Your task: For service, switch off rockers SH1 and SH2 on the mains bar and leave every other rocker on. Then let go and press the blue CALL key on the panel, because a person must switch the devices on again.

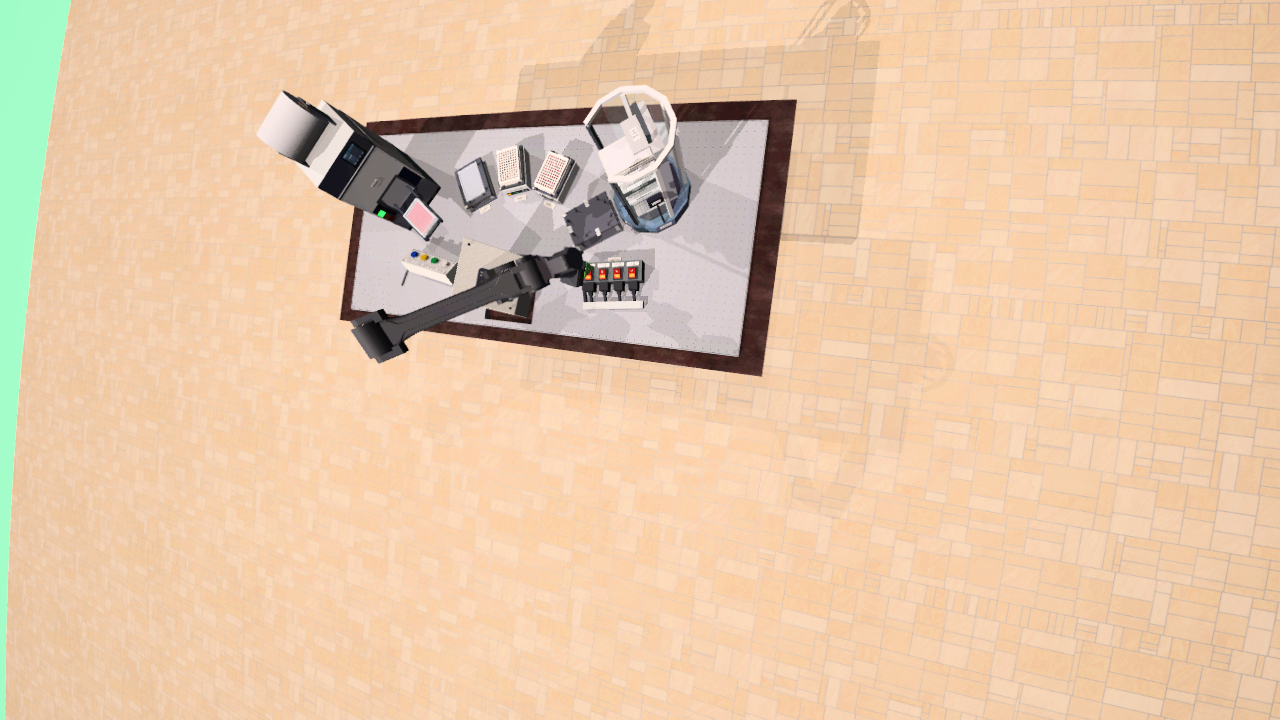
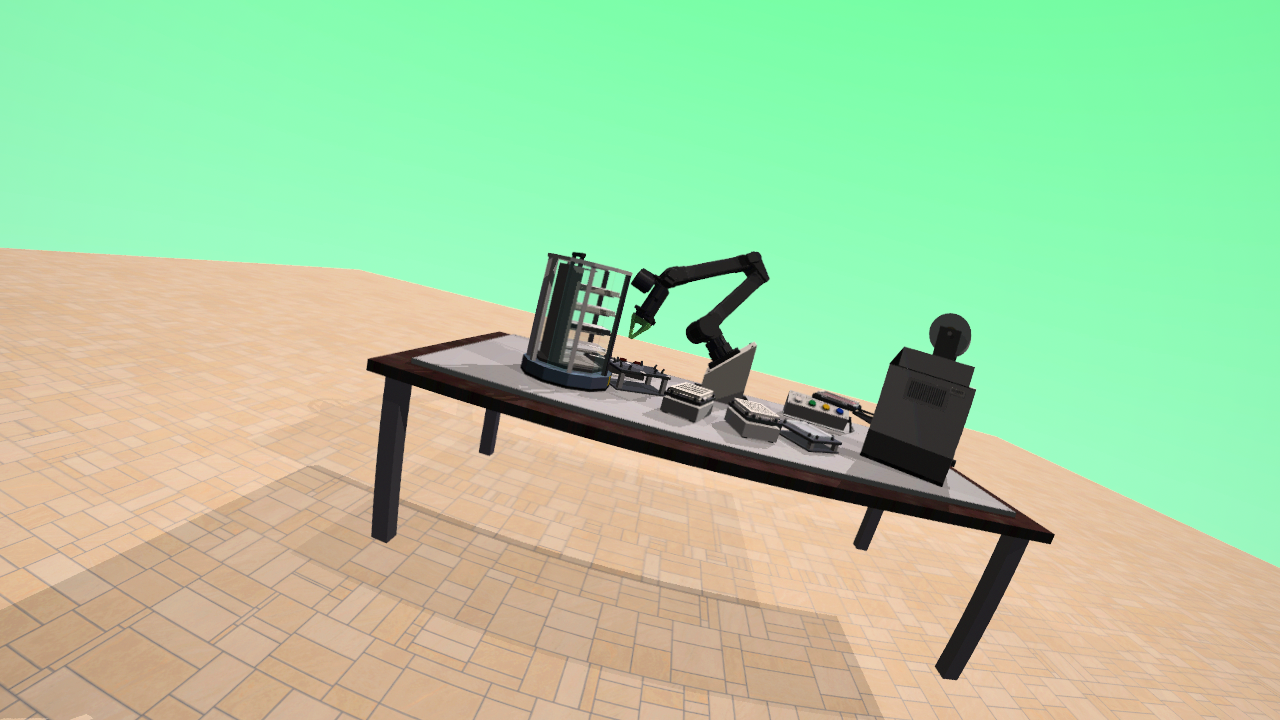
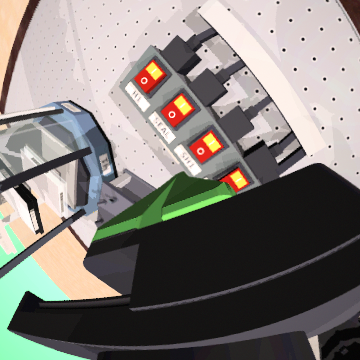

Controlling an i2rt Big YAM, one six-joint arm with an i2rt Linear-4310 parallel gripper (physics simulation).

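Frame: origin at the arm's base, x ahead, y left, z up, level; centimetres.
Seen in the pictures: gripper, fingertip midpoint: (image 1: 592,267) (image 2: 630,338) (image 3: 182,179); arm's base at its link origin: (image 2: 725,359) (image 3: 348,349).
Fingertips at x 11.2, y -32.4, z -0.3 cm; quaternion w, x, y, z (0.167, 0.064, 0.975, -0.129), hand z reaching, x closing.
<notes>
Offsets run from my fingertips to a thing's top centre.
The grey mains bar @[dx -2.9, dy -3.7, dz -6.8 cm] (image 3: 164,93) (image 1: 612,279) lies on the perforated table top with a row of red rockers. Rockers H1 @[dx +1.8, dy -10.4, dz -6.8 cm] (image 3: 150,76), SEAL @[dx +0.8, dy -5.5, dz -6.8 cm] (image 3: 177,110) and SH1 @[dx -0.2, dy -0.6, dz -6.8 cm] (image 3: 206,146) each show a lit yellow "I" half. So does a fourth rocker @[dx -1.2, dy +4.3, dz -6.8 cm] (image 3: 233,179), whose label my fingers hide. My gripper (image 3: 182,179) (image 1: 583,265) (image 2: 639,327) is shut and empty. Its green fingertips hang just above the fourth rocker's end of the bar; I cannot tell whether they touch it. The key panel @[dx -7.8, dy +68.0, dz -3.7 cm] (image 1: 429,262) (image 2: 816,409) with the blue key @[dx -4.8, dy +75.2, dz -4.6 cm] (image 1: 413,255) (image 2: 839,412) sits to the arm's other side.
A tall round rack on a blue base @[dx +28.9, dy -10.5, dz +22.3 cm] (image 1: 629,89) (image 2: 547,305) (image 3: 89,132) stands close behind the bar. A dark plate @[dx +16.8, dy +7.4, dz -4.5 cm] (image 1: 592,219) lies beside it. Three small trays @[dx +31.7, dy +42.0, dz -5.1 cm] (image 1: 512,167) and a black machine @[dx +21.0, dy +92.2, dz +33.5 cm] (image 1: 357,165) (image 2: 922,412) stand further along the table.
</notes>
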